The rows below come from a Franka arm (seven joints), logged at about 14 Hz.
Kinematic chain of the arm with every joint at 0, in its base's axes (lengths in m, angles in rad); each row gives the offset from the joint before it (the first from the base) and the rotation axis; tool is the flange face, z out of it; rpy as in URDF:
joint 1: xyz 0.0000 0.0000 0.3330 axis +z
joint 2: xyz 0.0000 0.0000 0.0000 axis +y
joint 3: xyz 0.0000 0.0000 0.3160 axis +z
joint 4: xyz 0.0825 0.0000 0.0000 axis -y
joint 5: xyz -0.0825 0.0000 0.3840 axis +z
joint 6: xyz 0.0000 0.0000 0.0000 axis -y
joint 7: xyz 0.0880 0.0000 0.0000 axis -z
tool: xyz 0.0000 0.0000 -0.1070 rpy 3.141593 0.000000 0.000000
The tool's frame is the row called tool.
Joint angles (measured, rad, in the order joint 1, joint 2, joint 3, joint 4, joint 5, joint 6, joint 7), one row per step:
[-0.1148, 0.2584, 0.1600, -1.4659, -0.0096, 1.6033, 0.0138]
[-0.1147, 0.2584, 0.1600, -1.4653, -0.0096, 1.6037, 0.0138]
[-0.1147, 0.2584, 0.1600, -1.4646, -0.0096, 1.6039, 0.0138]
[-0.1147, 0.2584, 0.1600, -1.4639, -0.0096, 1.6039, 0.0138]
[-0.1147, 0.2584, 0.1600, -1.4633, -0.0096, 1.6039, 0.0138]
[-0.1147, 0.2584, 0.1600, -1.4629, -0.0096, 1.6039, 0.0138]
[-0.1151, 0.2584, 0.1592, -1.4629, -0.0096, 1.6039, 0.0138]
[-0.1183, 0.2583, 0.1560, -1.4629, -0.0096, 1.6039, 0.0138]
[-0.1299, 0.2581, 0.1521, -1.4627, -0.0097, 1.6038, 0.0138]
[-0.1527, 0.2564, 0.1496, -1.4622, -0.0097, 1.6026, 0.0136]
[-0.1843, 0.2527, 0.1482, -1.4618, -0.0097, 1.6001, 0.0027]
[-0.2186, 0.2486, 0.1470, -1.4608, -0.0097, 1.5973, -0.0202]
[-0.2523, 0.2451, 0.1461, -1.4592, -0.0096, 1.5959, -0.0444]
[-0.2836, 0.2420, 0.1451, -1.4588, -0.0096, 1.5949, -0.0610]
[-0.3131, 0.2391, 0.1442, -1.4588, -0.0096, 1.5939, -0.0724]
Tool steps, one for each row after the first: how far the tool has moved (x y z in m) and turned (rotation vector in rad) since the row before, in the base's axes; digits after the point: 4 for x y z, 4 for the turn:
[0.0001, 0.0001, 0.0003, 0.0000, -0.0010, 0.0001]
[0.0001, 0.0000, 0.0003, 0.0000, -0.0009, 0.0000]
[0.0001, 0.0000, 0.0003, 0.0000, -0.0007, 0.0000]
[0.0001, 0.0000, 0.0003, 0.0000, -0.0006, 0.0000]
[0.0000, 0.0000, 0.0002, 0.0000, -0.0004, 0.0000]
[0.0000, -0.0007, 0.0000, -0.0002, 0.0000, -0.0012]
[0.0001, -0.0038, 0.0000, -0.0008, 0.0000, -0.0063]
[0.0001, -0.0095, 0.0001, -0.0011, -0.0002, -0.0154]
[-0.0005, -0.0156, 0.0011, -0.0009, -0.0009, -0.0250]
[-0.0017, -0.0204, 0.0023, 0.0003, -0.0018, -0.0221]
[-0.0026, -0.0219, 0.0028, 0.0015, -0.0029, -0.0127]
[-0.0030, -0.0213, 0.0028, 0.0016, -0.0044, -0.0106]
[-0.0035, -0.0197, 0.0020, 0.0007, -0.0030, -0.0158]
[-0.0039, -0.0184, 0.0017, 0.0002, -0.0022, -0.0190]

